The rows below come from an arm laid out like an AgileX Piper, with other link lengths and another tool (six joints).
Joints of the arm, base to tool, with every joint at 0 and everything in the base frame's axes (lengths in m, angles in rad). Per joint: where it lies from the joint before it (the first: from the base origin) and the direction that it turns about. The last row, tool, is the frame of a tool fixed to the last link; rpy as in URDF.
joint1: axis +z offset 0 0 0.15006
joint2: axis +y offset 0 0 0
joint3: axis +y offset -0.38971 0 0.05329
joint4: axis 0.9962 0 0.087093 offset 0.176 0 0.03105
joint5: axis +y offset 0 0 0
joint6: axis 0.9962 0 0.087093 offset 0.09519 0 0.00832
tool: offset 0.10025 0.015 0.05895 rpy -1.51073 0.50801 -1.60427
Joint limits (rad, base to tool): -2.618..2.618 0..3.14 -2.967..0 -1.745..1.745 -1.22..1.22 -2.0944..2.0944
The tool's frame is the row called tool.
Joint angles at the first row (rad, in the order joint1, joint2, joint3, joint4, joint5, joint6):
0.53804 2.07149 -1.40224 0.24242 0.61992 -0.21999
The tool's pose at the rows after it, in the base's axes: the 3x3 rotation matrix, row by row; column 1 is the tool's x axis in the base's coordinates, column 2 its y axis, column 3 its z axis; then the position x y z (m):
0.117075 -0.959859 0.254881; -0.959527 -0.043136 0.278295; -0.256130 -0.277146 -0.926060; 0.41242 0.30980 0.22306
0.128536 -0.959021 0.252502; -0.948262 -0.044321 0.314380; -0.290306 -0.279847 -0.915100; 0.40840 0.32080 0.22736
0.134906 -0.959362 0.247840; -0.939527 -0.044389 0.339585; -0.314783 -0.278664 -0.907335; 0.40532 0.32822 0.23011
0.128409 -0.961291 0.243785; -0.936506 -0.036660 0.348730; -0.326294 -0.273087 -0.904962; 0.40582 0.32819 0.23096
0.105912 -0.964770 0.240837; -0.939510 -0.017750 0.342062; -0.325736 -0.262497 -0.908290; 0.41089 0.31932 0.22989
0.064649 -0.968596 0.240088; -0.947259 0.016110 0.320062; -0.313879 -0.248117 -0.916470; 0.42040 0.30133 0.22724
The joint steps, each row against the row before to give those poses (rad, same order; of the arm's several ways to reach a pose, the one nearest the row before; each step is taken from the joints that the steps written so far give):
0.01114 -0.00259 0.00002 0.05545 -0.01483 -0.04148
0.01356 -0.00069 -0.00004 0.05570 -0.01350 -0.03584
0.00879 0.00000 0.00001 0.04227 -0.00671 -0.02695
-0.00425 0.00001 0.00003 0.02090 0.00182 -0.01170
-0.02117 -0.00001 0.00000 0.00087 0.01069 0.00245
-0.03790 -0.00025 -0.00002 -0.01906 0.01721 0.01910

